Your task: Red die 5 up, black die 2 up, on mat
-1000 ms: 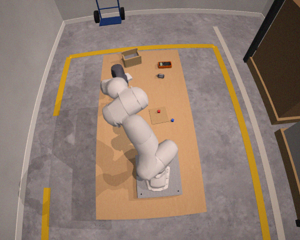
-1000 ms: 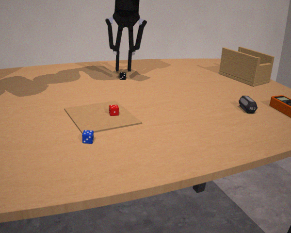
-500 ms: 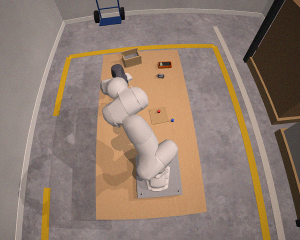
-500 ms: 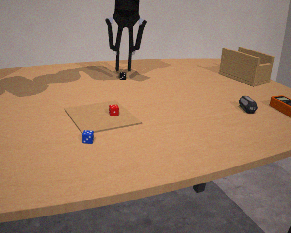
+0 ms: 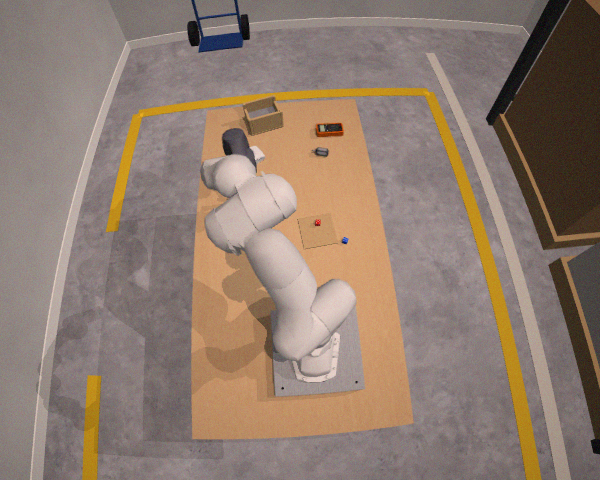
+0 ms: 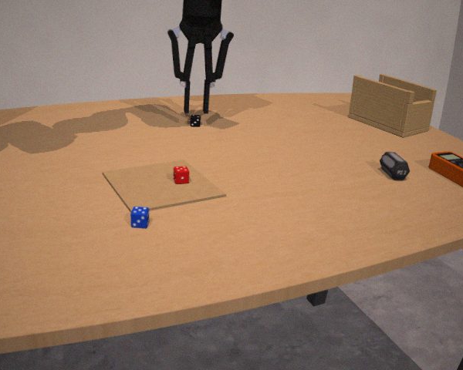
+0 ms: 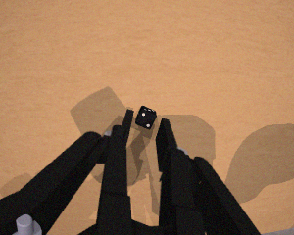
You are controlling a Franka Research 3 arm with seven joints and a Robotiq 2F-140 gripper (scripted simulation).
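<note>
My hand is 50 mm above the black die. Also, from my hand: dark grey device 260 mm ahead, 310 mm to the right, 40 mm below; red die 120 mm behind, 270 mm to the right, 50 mm below; thin tan mat 150 mm behind, 270 mm to the right, 60 mm below.
</note>
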